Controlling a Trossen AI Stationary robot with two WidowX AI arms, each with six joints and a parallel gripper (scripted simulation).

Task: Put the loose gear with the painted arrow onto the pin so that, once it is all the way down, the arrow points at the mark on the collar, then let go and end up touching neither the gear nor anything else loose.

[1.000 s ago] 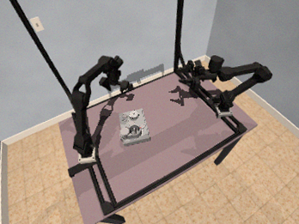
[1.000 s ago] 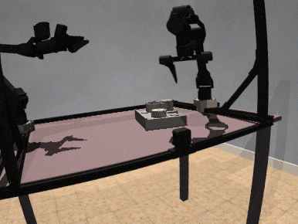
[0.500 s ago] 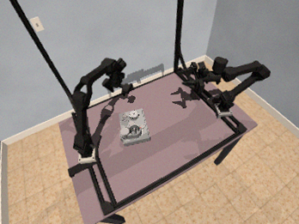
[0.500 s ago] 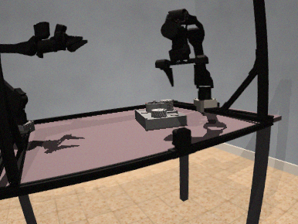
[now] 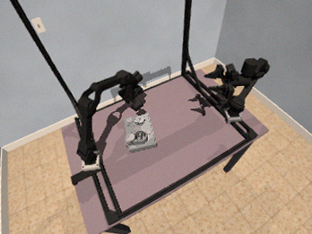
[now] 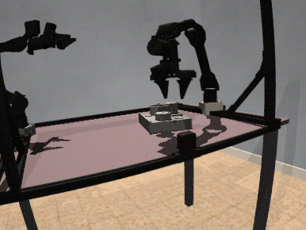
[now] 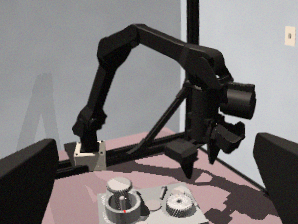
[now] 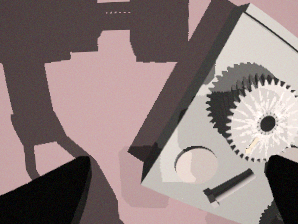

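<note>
The toothed gear is 10 cm below my right hand, 6 cm ahead of it and 2 cm to the left of it. From my right hand the other things lie so: dark bolt-like piece: 11 cm below, 7 cm ahead, 5 cm to the right.
</note>
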